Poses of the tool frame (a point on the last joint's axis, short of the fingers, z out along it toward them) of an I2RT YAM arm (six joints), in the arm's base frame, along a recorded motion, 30 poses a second.
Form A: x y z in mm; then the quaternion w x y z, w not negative.
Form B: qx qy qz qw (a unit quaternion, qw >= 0); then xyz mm. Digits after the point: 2 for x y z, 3 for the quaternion.
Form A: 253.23 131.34 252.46 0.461 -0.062 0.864 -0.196
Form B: -0.062 0.864 -0.196 0.461 253.23 131.34 252.46
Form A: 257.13 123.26 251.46 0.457 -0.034 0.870 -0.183
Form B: -0.034 0.870 -0.183 0.457 257.13 123.26 251.46
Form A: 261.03 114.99 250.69 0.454 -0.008 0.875 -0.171
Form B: -0.008 0.875 -0.171 0.454 261.03 114.99 250.69
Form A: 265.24 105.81 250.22 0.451 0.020 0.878 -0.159
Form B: 0.020 0.878 -0.159 0.451 265.24 105.81 250.22
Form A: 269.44 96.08 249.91 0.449 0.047 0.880 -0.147
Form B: 0.047 0.880 -0.147 0.449 269.44 96.08 249.91
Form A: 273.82 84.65 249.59 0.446 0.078 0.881 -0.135
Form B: 0.078 0.881 -0.135 0.446 273.82 84.65 249.59
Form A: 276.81 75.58 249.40 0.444 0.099 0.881 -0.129
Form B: 0.099 0.881 -0.129 0.444 276.81 75.58 249.40
